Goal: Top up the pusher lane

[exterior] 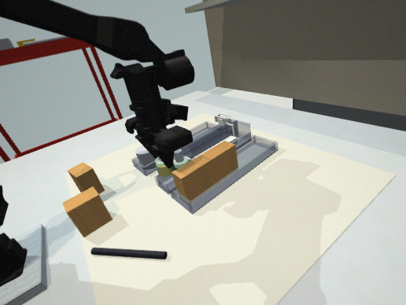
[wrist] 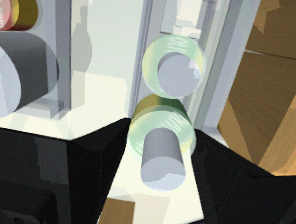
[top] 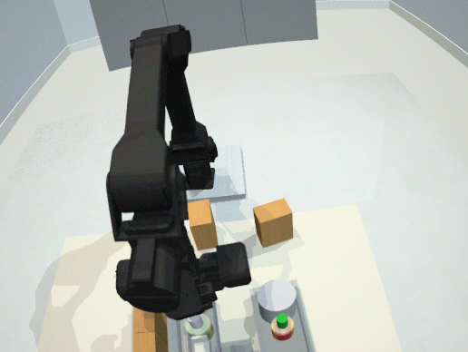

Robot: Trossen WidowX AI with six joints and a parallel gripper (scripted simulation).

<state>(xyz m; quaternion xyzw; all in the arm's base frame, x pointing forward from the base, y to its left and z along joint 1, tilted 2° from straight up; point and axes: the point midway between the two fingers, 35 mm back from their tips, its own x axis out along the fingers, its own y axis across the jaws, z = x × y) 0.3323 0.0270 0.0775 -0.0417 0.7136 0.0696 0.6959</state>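
My gripper tip is 10 mm past the grey cylinder, 130 mm to the right of it and 30 mm above it. Round my gripper tip: white pusher plate 140 mm ahead, 50 mm to the left, 10 mm below; then black rod 140 mm behind, 130 mm to the right, 50 mm below; then sprung lane 140 mm ahead, 50 mm to the left, 40 mm below.
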